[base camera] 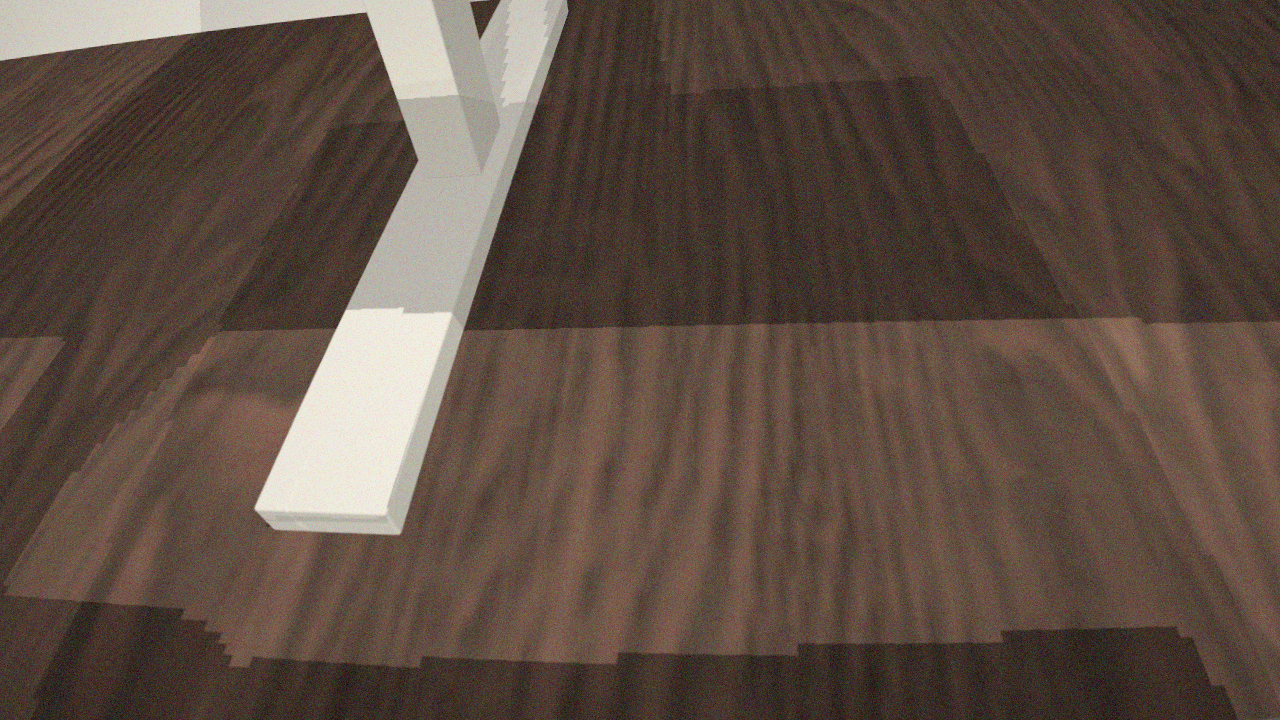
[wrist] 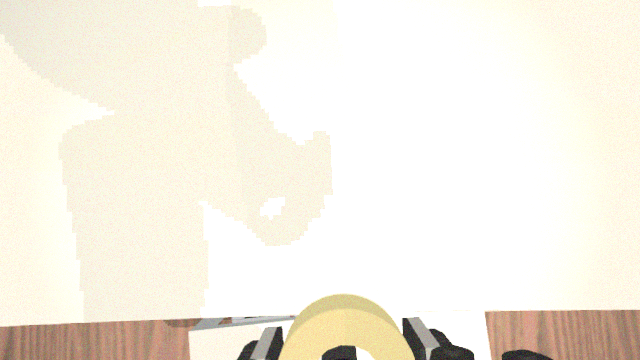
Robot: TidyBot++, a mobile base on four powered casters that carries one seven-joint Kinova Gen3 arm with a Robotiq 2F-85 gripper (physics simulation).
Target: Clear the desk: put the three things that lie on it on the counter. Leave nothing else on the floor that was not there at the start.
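Frame: origin at the arm's base, x left, y down, z back, level; centimetres.
Seen in the pictures: gripper, fingertip midpoint: (wrist: 343, 346).
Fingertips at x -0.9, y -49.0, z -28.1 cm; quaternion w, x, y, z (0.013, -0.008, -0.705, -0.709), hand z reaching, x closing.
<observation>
A point is followed by its place in that frame.
My gripper (wrist: 344, 334) @[y -49.0, x -0.9, z -28.1 cm] shows at the bottom edge of the wrist view, its two fingers on either side of a yellow round thing (wrist: 345, 320) @[y -51.5, x -1.0, z -29.8 cm] with an opening in its middle. The fingers are shut on it. Its lower part is cut off by the view's edge. Beyond it spreads a broad white top (wrist: 450, 175) @[y -32.3, x -11.5, z -35.4 cm] with the arm's shadow on its left half. The held thing is near the top's lower edge in the picture; its height above the top is hard to tell. I cannot tell from this view whether this top is the desk or the counter.
In the base camera view a white foot bar (base camera: 375, 402) lies on the brown wood floor (base camera: 760, 465) @[y 39.7, x -4.4, z -32.5 cm], with a white post (base camera: 429, 80) @[y 28.6, x 16.9, z -60.2 cm] rising from it. A pale panel (base camera: 98, 22) @[y 36.3, x 79.6, z -109.4 cm] shows at the upper left. In the wrist view a white panel (wrist: 230, 342) shows below the top's edge.
</observation>
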